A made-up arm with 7 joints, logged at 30 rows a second.
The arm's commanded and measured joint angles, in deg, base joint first. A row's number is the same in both.
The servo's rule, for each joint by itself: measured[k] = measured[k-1] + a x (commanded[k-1-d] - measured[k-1]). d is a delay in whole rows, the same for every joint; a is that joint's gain. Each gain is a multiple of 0.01, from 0.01 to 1. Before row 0 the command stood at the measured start. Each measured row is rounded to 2 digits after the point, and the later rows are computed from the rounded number. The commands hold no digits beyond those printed.
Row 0, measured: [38.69 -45.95 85.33 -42.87 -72.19 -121.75 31.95]
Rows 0 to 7, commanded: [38.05 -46.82 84.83 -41.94 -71.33 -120.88 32.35]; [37.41 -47.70 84.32 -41.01 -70.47 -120.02 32.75]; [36.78 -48.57 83.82 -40.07 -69.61 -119.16 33.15]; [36.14 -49.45 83.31 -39.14 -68.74 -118.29 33.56]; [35.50 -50.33 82.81 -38.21 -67.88 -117.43 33.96]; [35.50 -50.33 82.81 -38.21 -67.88 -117.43 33.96]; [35.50 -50.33 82.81 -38.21 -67.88 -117.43 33.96]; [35.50 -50.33 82.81 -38.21 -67.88 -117.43 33.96]
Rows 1 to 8, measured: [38.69 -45.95 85.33 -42.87 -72.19 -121.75 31.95]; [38.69 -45.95 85.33 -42.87 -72.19 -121.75 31.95]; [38.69 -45.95 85.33 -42.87 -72.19 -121.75 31.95]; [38.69 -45.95 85.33 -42.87 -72.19 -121.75 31.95]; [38.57 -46.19 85.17 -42.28 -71.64 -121.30 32.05]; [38.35 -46.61 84.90 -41.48 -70.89 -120.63 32.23]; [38.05 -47.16 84.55 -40.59 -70.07 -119.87 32.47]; [37.69 -47.80 84.15 -39.68 -69.22 -119.05 32.75]
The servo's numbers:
d 4
a 0.19 0.28 0.32 0.63 0.64 0.52 0.26

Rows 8 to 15, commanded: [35.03 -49.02 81.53 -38.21 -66.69 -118.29 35.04]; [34.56 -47.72 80.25 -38.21 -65.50 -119.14 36.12]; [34.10 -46.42 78.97 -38.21 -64.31 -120.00 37.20]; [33.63 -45.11 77.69 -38.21 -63.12 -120.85 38.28]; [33.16 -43.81 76.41 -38.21 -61.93 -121.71 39.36]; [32.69 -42.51 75.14 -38.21 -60.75 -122.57 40.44]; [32.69 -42.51 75.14 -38.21 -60.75 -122.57 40.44]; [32.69 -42.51 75.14 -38.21 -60.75 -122.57 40.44]
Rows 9 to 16, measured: [37.27 -48.51 83.72 -38.75 -68.36 -118.21 33.06]; [36.93 -49.02 83.43 -38.41 -68.05 -117.80 33.29]; [36.66 -49.39 83.23 -38.28 -67.94 -117.61 33.46]; [36.44 -49.65 83.10 -38.24 -67.90 -117.52 33.59]; [36.17 -49.47 82.60 -38.22 -67.13 -117.92 33.97]; [35.86 -48.98 81.85 -38.21 -66.09 -118.55 34.53]; [35.53 -48.26 80.93 -38.21 -64.95 -119.30 35.22]; [35.17 -47.38 79.89 -38.21 -63.78 -120.11 36.02]
